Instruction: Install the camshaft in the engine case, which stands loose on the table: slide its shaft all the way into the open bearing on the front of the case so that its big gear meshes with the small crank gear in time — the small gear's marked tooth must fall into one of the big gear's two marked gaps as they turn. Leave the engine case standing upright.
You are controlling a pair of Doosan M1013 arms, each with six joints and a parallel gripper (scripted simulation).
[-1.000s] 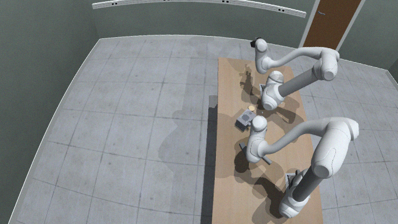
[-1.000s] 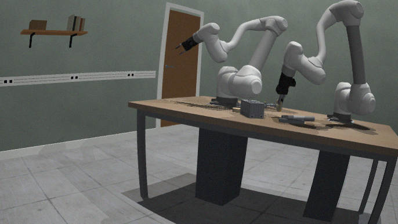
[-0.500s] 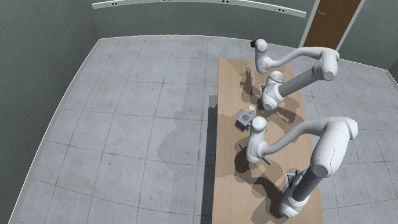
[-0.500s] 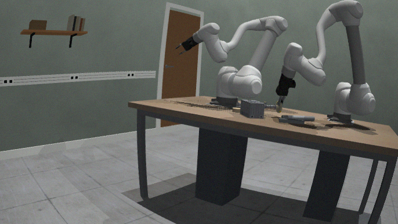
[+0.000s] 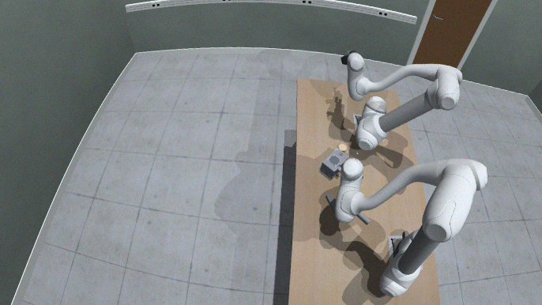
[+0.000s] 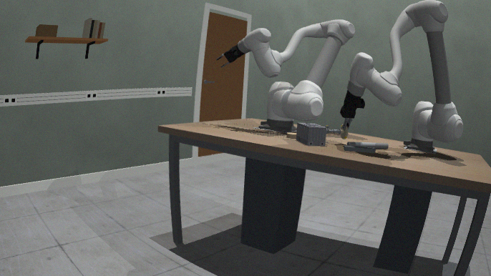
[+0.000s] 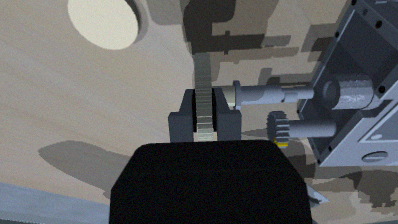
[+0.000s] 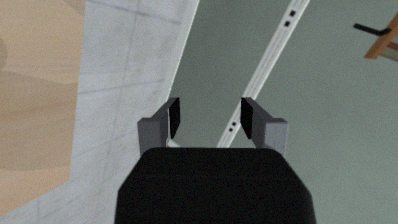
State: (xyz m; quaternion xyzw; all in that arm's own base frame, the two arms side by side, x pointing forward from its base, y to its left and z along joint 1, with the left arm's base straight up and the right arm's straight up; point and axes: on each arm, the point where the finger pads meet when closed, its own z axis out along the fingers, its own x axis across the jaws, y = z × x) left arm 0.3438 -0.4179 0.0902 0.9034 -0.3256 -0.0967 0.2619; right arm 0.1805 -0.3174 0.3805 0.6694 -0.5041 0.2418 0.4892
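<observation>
Now: the crank gear 100 mm to the right of my left hand, 30 mm below it and 10 mm behind it. The rest, counted from my left hand: pale wooden piece 290 mm to the right, 80 mm below, 10 mm behind; flat grey bar 120 mm ahead, 110 mm to the left, 80 mm below.
</observation>
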